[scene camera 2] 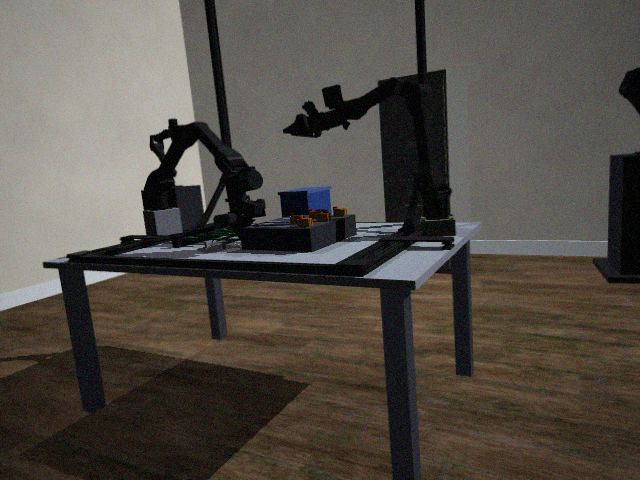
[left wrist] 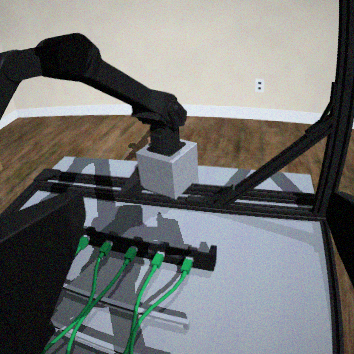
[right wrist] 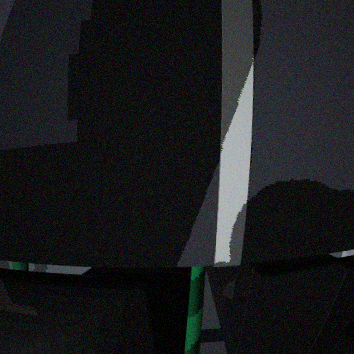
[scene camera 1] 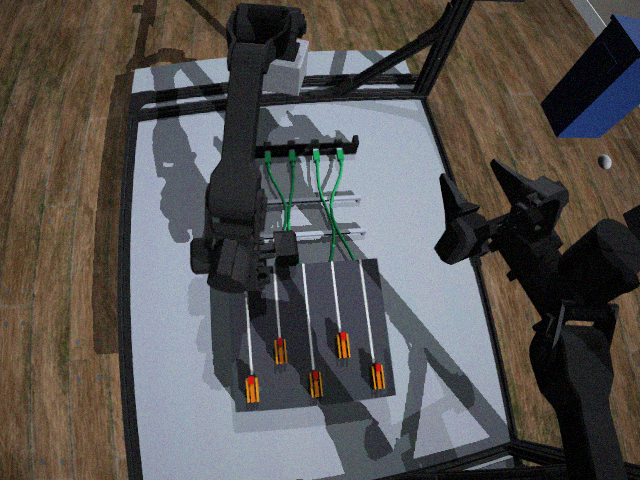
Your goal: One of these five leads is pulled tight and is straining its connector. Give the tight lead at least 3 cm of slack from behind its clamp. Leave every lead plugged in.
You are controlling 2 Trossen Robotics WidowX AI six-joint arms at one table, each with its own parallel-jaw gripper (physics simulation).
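Where they show: left gripper, fingertip midpoint: (scene camera 2: 287, 132) (left wrist: 210, 205) (scene camera 1: 467, 167); left arm's base at its link origin: (scene camera 2: 437, 217); right arm's base at its link origin: (scene camera 2: 160, 209) (left wrist: 166, 146).
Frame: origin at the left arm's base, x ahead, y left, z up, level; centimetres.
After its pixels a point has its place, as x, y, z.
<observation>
Five green leads (scene camera 1: 318, 186) @(69.2, -7.7, -2.1) (left wrist: 140, 302) @(67.4, -7.8, -2.1) run from a black connector bar (scene camera 1: 347, 147) @(76.2, -17.6, -2.0) (left wrist: 204, 258) @(75.9, -18.3, -1.7) to a dark block (scene camera 1: 353, 329) (scene camera 2: 285, 238). On the block they continue as white strips to orange clamps (scene camera 1: 343, 345) @(37.5, 1.6, 4.3). The leftmost plug is hidden by the right arm in scene camera 1. My right gripper (scene camera 1: 282, 250) (scene camera 2: 244, 214) is low at the block's back edge, shut on a green lead (right wrist: 194, 309) @(61.2, 10.9, -2.0) among the left leads. My left gripper (scene camera 1: 470, 171) @(50.5, -17.3, 30.5) (scene camera 2: 290, 130) @(50.5, -17.3, 30.5) is open and empty, high at the right side.
Two grey cross rails (scene camera 1: 347, 199) @(64.6, -12.4, -2.8) lie under the leads between bar and block. A blue box (scene camera 2: 306, 200) stands behind the block. The right arm's grey base cube (scene camera 1: 287, 71) @(96.0, -10.5, 5.1) (left wrist: 166, 172) @(95.3, -11.6, 3.7) sits on the black frame (scene camera 1: 366, 90) @(91.1, -29.9, -2.7) at the table's far edge.
</observation>
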